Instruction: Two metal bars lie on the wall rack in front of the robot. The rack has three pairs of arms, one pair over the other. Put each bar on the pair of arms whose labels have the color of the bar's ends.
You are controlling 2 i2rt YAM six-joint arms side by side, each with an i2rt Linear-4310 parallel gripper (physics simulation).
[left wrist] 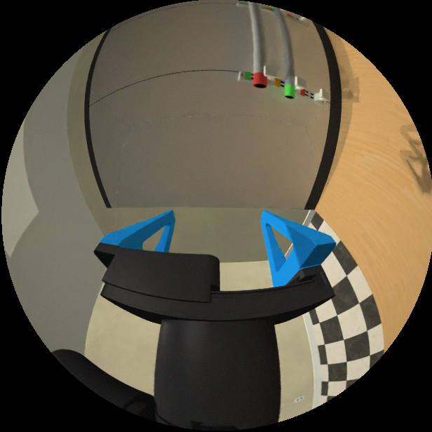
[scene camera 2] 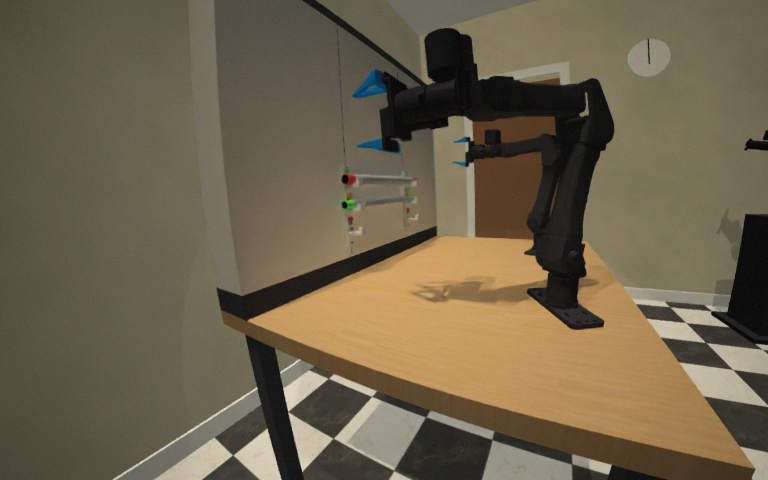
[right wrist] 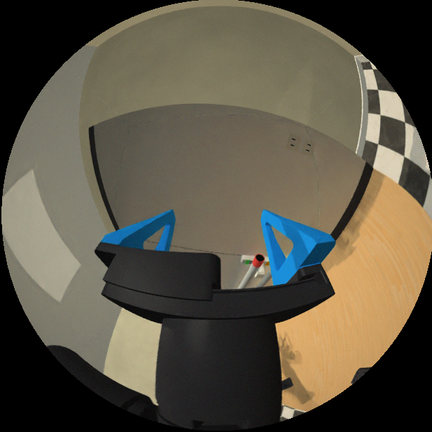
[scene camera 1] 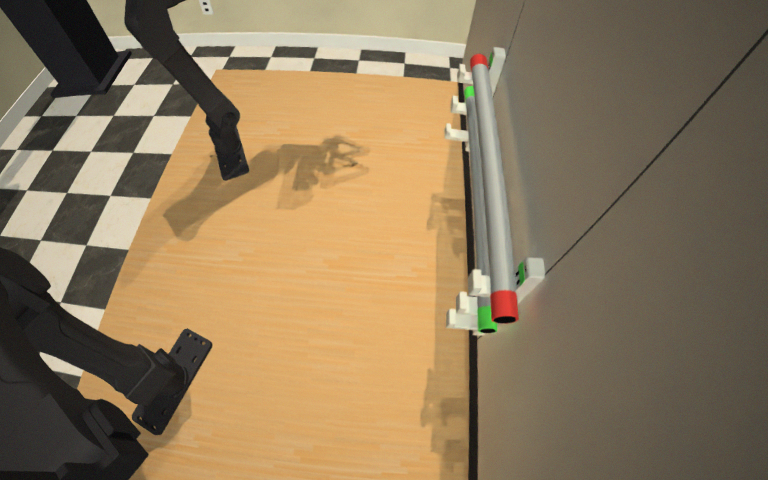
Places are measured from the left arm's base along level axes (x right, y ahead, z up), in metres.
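Pixels of known places: left gripper, fingertip midpoint: [scene camera 2: 356,121]; right gripper, fingertip midpoint: [scene camera 2: 452,152]; left arm's base, origin of the base link: [scene camera 2: 560,307] [scene camera 1: 229,149]; right arm's base, origin of the base link: [scene camera 1: 173,380].
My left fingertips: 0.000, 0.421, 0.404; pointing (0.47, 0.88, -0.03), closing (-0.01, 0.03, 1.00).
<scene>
Ahead of a thing's pixels: the offset from my left fingertips to its top centre, as dx, dy, dz. "spot": to the spot under its first point. Level surfaces: height alone.
The wall rack @[spot: +0.679, -0.106, -0.048] [scene camera 1: 534,268] [left wrist: 241,76] has green labels at its top pair of arms, orange at the middle and red at the bottom. The red-ended bar @[+0.495, -0.033, -0.077] [scene camera 1: 492,169] [scene camera 2: 382,178] [left wrist: 257,40] lies on the top, green-labelled pair. The green-ended bar @[+0.489, -0.027, -0.157] [scene camera 1: 487,319] [scene camera 2: 376,201] [left wrist: 286,45] lies on the middle, orange-labelled pair. The bottom pair holds no bar. My left gripper [scene camera 2: 355,121] [left wrist: 217,214] is open and empty, higher than the rack and away from the bars. My right gripper [scene camera 2: 453,151] [right wrist: 217,214] is open and empty, also higher than the bars. Neither gripper's fingers show in scene camera 1.
The wooden table @[dz -0.404] [scene camera 1: 317,339] [scene camera 2: 453,362] extends below the rack. The grey wall panel [scene camera 1: 651,283] [scene camera 2: 277,169] stands behind the rack, with a dark strip along its foot. Sockets [right wrist: 300,145] sit on the panel in the right wrist view.
</scene>
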